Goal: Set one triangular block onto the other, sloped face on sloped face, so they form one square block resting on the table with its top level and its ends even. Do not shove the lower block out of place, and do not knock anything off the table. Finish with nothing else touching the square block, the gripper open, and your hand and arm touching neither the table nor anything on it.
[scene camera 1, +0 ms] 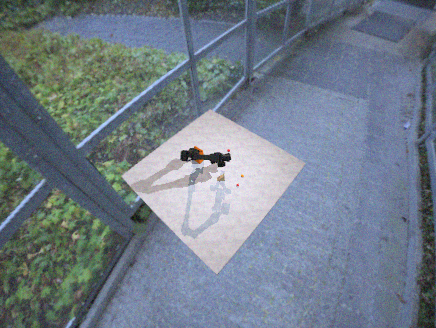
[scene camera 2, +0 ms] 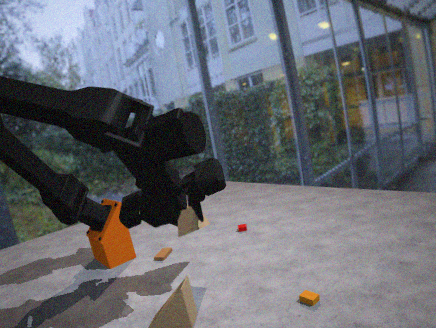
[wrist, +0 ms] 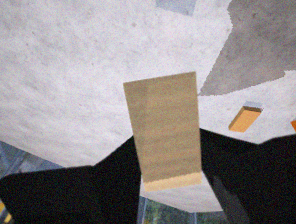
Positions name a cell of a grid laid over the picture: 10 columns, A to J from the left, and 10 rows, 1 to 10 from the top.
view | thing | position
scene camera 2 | gripper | E7
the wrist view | gripper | F7
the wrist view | tan triangular block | F5
